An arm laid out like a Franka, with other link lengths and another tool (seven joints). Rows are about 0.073 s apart.
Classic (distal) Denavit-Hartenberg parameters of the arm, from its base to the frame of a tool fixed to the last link. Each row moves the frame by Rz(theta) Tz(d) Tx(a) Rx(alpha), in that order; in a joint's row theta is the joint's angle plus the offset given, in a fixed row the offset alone. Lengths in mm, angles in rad.
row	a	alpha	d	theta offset
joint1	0	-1.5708	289.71	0
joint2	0	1.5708	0	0
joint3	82.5	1.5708	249.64	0
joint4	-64.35	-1.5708	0	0
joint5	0	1.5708	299.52	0
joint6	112.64	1.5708	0	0
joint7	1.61	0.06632	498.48	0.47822
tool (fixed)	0	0	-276.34	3.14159
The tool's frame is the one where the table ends.
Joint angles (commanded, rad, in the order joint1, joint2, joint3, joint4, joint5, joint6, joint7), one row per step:
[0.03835, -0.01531, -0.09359, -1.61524, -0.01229, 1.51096, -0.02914]
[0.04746, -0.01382, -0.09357, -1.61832, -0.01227, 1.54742, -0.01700]
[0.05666, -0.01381, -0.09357, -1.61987, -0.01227, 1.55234, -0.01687]
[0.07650, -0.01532, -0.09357, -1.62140, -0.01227, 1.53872, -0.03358]
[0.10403, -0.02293, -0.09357, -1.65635, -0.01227, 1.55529, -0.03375]
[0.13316, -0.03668, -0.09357, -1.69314, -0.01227, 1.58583, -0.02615]
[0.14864, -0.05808, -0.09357, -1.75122, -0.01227, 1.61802, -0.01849]
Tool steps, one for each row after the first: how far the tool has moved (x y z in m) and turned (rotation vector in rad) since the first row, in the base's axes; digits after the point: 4 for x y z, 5 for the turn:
[0.0081, 0.0040, 0.0014, -0.00261, -0.03193, -0.00258]
[0.0094, 0.0083, 0.0012, -0.00261, -0.03530, 0.00655]
[0.0068, 0.0177, 0.0001, -0.00040, -0.02156, 0.04290]
[0.0044, 0.0306, -0.0086, 0.00090, -0.01078, 0.07083]
[0.0037, 0.0442, -0.0140, 0.00169, -0.01829, 0.09277]
[-0.0017, 0.0513, -0.0241, 0.00324, -0.01376, 0.10110]

